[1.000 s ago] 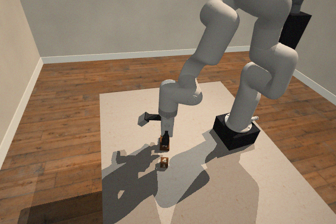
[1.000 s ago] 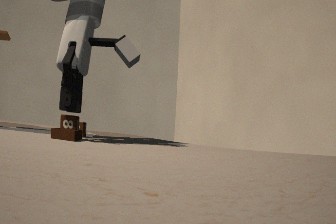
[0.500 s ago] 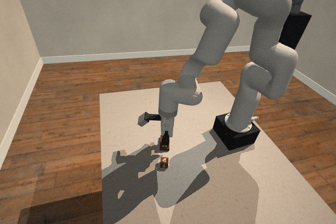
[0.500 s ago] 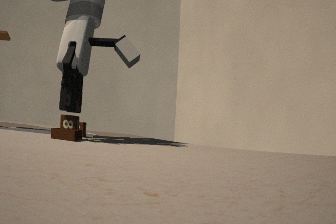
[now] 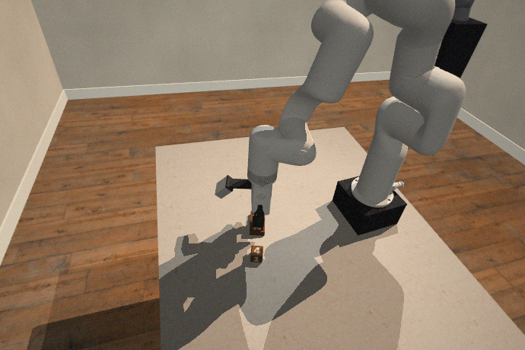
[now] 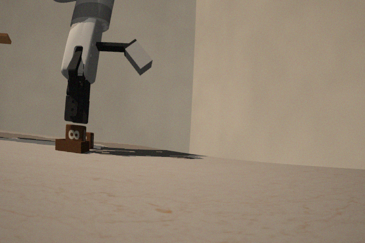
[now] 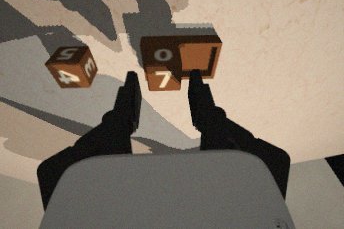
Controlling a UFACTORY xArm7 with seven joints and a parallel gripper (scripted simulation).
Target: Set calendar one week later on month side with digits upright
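Now: the brown calendar tray 6 cm below my hand, 2 cm to the right of it and 1 cm behind it.
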